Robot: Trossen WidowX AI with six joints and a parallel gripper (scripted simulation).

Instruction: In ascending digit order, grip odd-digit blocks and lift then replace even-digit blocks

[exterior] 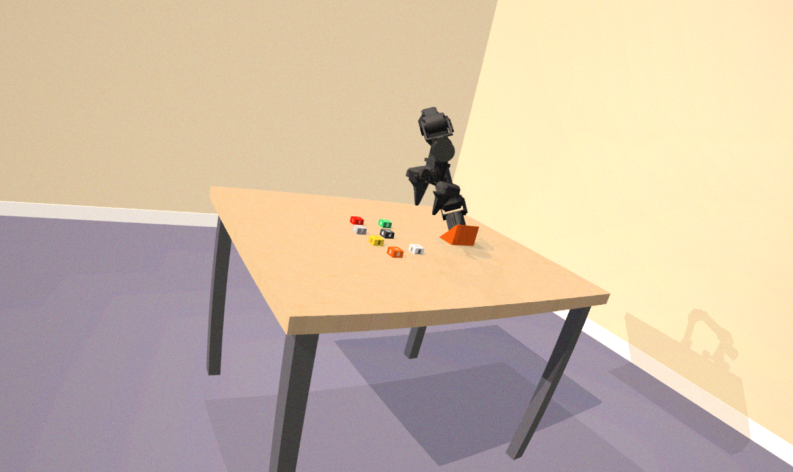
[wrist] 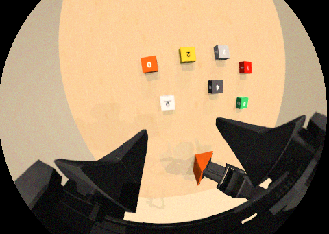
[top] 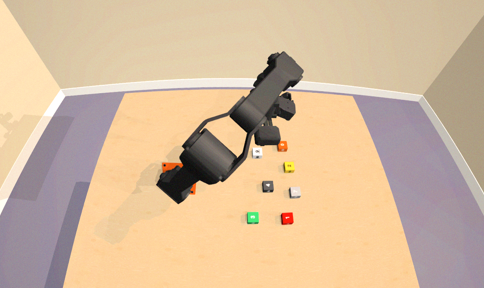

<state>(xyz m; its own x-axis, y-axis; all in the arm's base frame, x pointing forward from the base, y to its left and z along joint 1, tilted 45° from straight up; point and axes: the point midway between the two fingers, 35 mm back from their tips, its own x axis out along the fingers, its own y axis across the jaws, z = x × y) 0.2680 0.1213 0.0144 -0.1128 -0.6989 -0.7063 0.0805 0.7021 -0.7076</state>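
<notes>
Right now the orange block is 100 mm ahead of my gripper tip, 30 mm to the left of it and 120 mm below it. Also, from my gripper tip: dark block 20 mm ahead, 120 mm to the right, 120 mm below; white block 10 mm to the left, 120 mm below; yellow block 100 mm ahead, 60 mm to the right, 120 mm below.
</notes>
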